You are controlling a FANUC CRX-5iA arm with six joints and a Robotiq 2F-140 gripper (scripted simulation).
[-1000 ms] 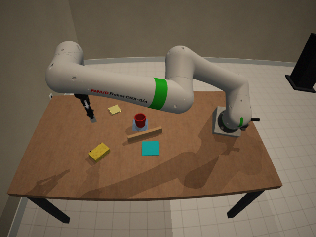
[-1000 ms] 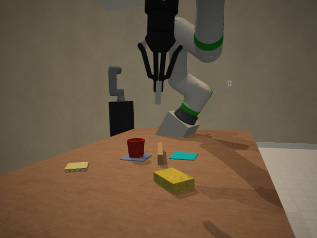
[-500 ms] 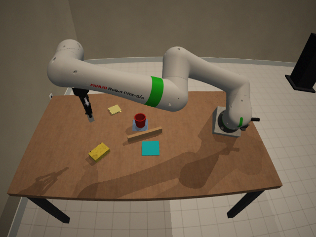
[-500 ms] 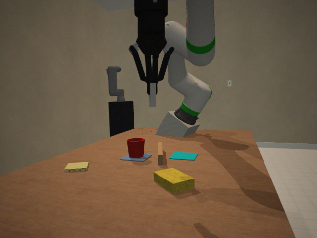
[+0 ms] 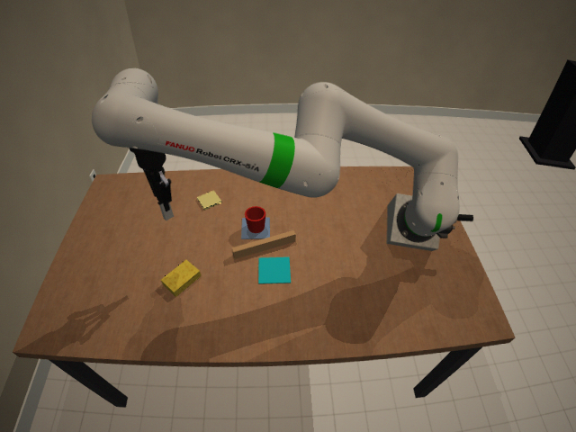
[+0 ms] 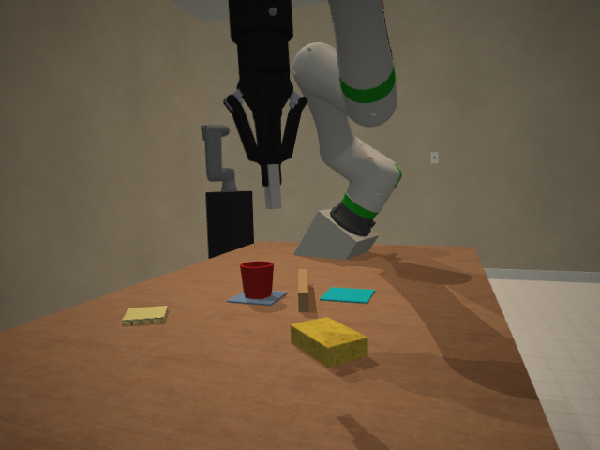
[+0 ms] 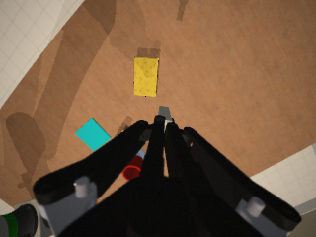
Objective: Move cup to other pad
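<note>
The red cup lies 220 mm below my hand, 220 mm behind it and 180 mm to the right of it. Round my hand: thick yellow sponge (230 mm below, 80 mm to the left, 20 mm behind); wooden rail (260 mm behind, 240 mm below, 90 mm to the right); thin yellow sponge (300 mm to the right, 240 mm below, 10 mm behind).
</note>
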